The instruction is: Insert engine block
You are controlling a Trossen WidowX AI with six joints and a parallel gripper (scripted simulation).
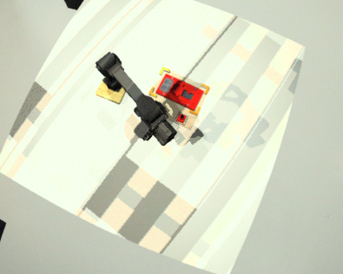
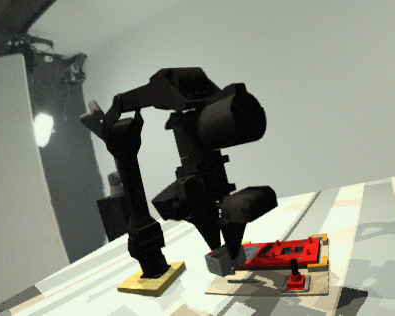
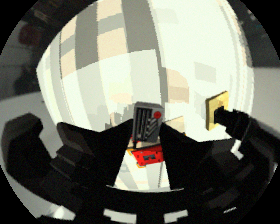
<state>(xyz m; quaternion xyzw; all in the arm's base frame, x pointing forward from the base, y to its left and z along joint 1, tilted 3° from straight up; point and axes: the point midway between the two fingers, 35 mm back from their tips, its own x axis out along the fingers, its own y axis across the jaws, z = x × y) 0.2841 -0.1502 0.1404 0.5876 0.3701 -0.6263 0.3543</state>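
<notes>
Right now the black upright post is 110 mm to the left of my gripper tip, 100 mm below it and 80 mm ahead of it. From my gripper tip the other things lie so: engine block: 10 mm below.
</notes>
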